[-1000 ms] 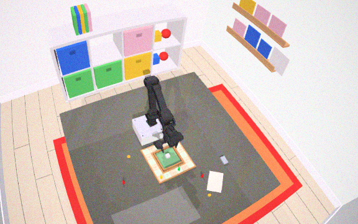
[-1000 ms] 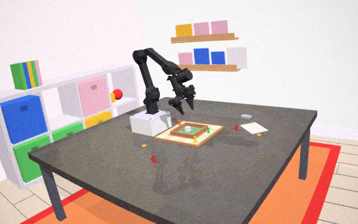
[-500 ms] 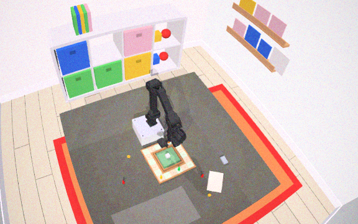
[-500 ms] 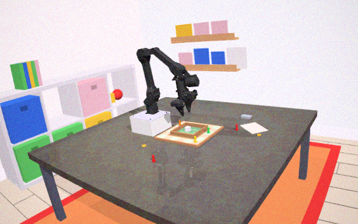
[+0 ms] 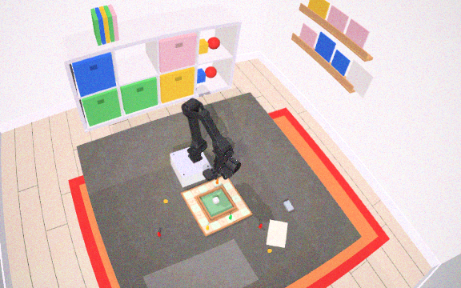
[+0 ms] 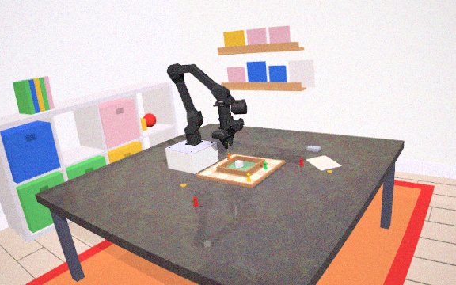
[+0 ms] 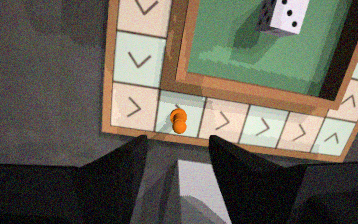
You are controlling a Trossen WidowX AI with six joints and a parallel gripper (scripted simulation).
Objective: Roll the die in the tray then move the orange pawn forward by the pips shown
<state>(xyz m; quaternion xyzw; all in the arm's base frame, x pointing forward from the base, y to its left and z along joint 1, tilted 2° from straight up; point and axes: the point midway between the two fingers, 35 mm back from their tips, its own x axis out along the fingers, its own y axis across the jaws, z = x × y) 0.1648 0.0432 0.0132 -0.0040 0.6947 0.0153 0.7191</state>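
My gripper tip is now 4 cm above the orange pawn. Also, from my gripper tip: green-felt tray (10 cm ahead, 8 cm to the right, 7 cm below); white die (9 cm ahead, 8 cm to the right, 5 cm below); green pawn (21 cm ahead, 8 cm to the right, 4 cm below).
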